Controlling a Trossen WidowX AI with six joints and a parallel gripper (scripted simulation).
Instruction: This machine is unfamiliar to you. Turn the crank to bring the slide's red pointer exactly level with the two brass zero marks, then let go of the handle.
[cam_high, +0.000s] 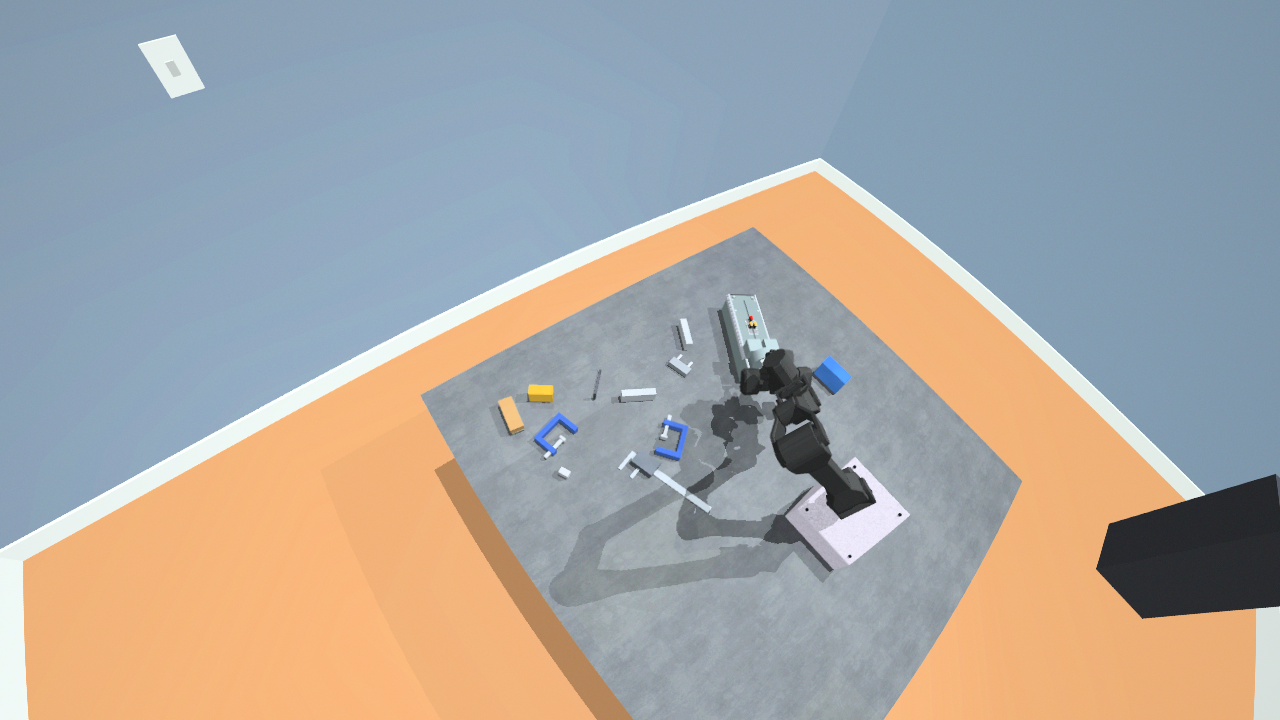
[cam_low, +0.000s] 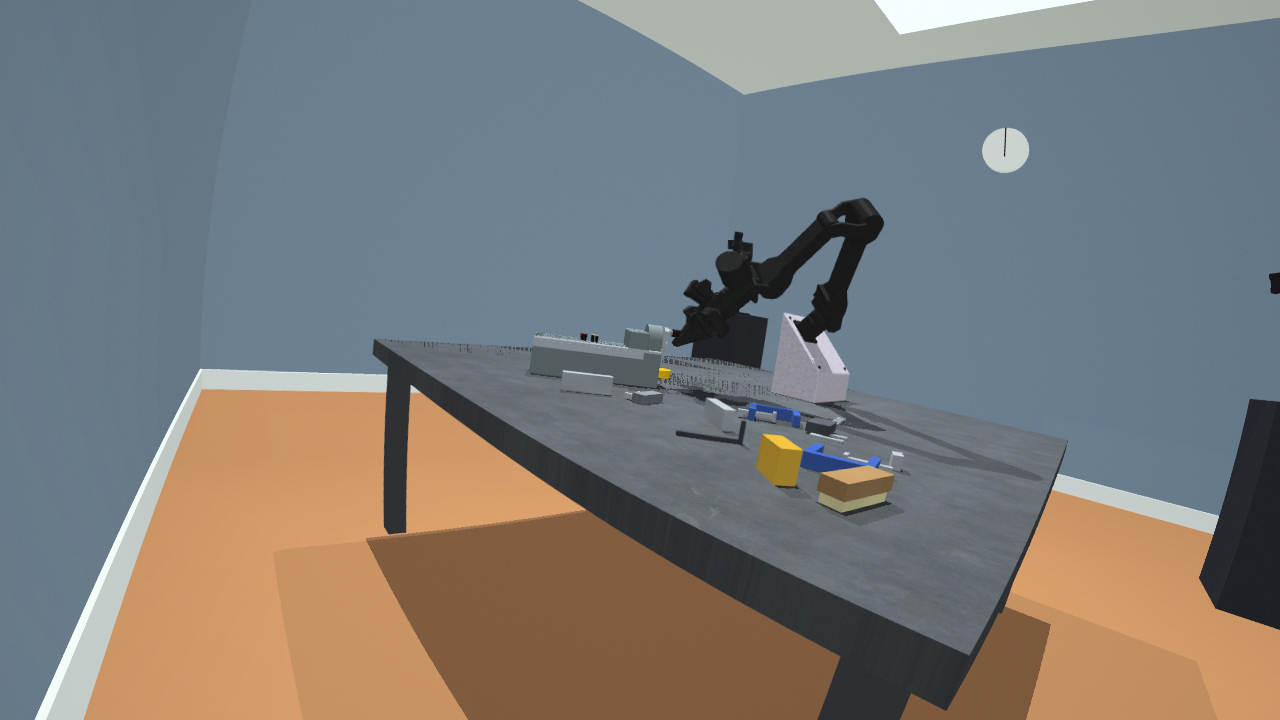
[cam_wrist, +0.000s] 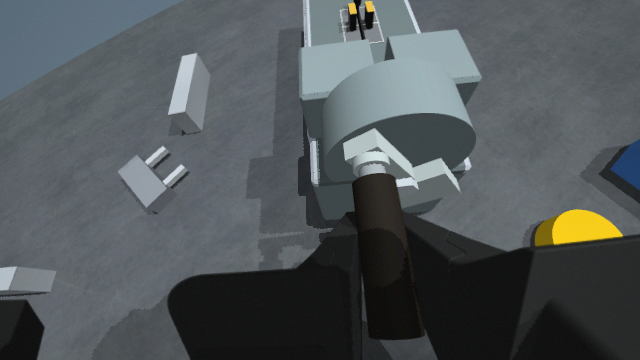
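My gripper tip is 90 mm past the yellow round piece, 120 mm to the left of it and 80 mm above it. From my gripper tip the other things lie so: dark handle 10 mm behind, 10 mm to the left, 20 mm above; then red pointer 150 mm ahead, 120 mm to the right, 10 mm below; then pronged grey block 170 mm ahead, 120 mm to the left, 80 mm below.
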